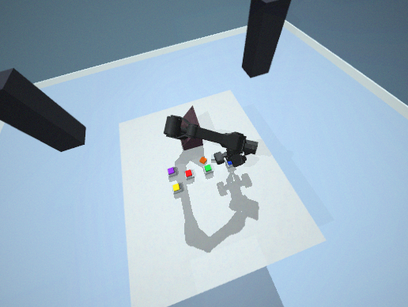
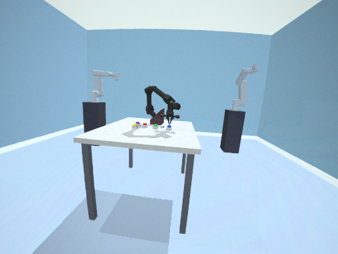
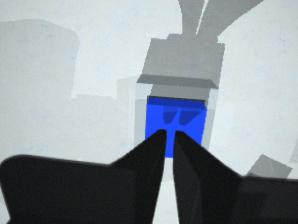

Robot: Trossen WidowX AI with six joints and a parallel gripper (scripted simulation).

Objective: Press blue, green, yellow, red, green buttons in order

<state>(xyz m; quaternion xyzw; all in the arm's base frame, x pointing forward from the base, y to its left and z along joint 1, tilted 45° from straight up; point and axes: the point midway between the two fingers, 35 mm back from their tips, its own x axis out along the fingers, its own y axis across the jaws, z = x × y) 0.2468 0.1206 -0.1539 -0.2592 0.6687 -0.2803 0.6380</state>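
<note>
My gripper tip is now 10 mm past the green button, 140 mm to the left of it and 20 mm above it. Also, from my gripper tip: blue button 20 mm below; small grey block 70 mm behind, 80 mm to the right, 40 mm below; orange block 80 mm behind, 150 mm to the right, 40 mm below.
</note>
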